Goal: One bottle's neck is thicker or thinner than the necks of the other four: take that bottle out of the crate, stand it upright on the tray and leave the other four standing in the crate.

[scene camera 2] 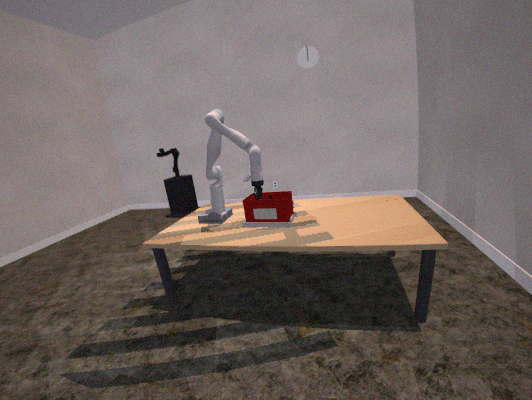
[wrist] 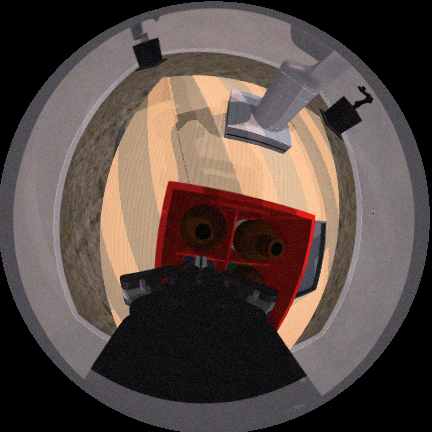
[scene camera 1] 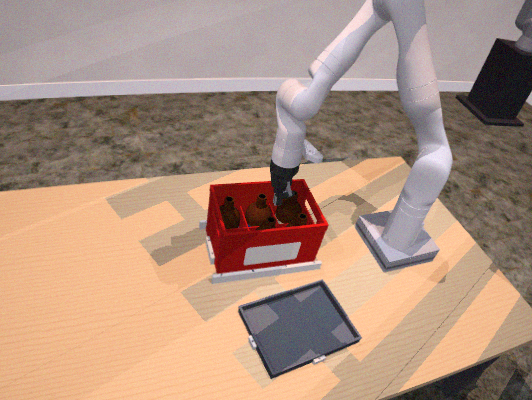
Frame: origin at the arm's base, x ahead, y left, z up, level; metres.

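Seen in the pictures: gripper, fingertip midpoint: [wrist: 200, 262] [scene camera 1: 277, 203]; arm's base, link origin: [scene camera 2: 219, 210] [wrist: 268, 119] [scene camera 1: 396, 238].
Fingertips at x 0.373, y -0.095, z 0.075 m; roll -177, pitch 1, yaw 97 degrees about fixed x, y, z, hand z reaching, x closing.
Note:
Pixels of each thing's top centre, then the offset from my fingertips to it. "spot": a spot on its surface instead.
- red crate, top centre: [wrist: 230, 313] [scene camera 1: 268, 204] [scene camera 2: 267, 195] dz +0.045, dx +0.045, dy +0.048 m
- dark grey tray, surface spot: [scene camera 1: 300, 325] spot: dz -0.125, dx -0.006, dy +0.313 m
A red crate [scene camera 1: 233, 246] [scene camera 2: 283, 205] [wrist: 290, 257] stands mid-table with several brown bottles upright in its cells. In scene camera 1 they are a left one [scene camera 1: 229, 213], a back-middle one [scene camera 1: 259, 210], a low front-middle one [scene camera 1: 269, 222], a back-right one [scene camera 1: 290, 209] and a front-right one [scene camera 1: 301, 218]. The wrist view shows two bottles from above [wrist: 203, 230] [wrist: 257, 240]. I cannot tell which neck differs. My gripper [scene camera 1: 283, 198] [scene camera 2: 258, 195] [wrist: 200, 262] is shut and empty, its tips just inside the crate's top between the back-middle and back-right bottles. The dark grey tray [scene camera 1: 300, 325] [wrist: 316, 257] lies empty in front of the crate.
The arm's grey base [scene camera 1: 397, 246] [scene camera 2: 214, 215] [wrist: 257, 125] stands on the table to the right of the crate. White brackets hold the crate and tray in place. A black pedestal [scene camera 2: 181, 194] with a small arm stands on the floor behind the table.

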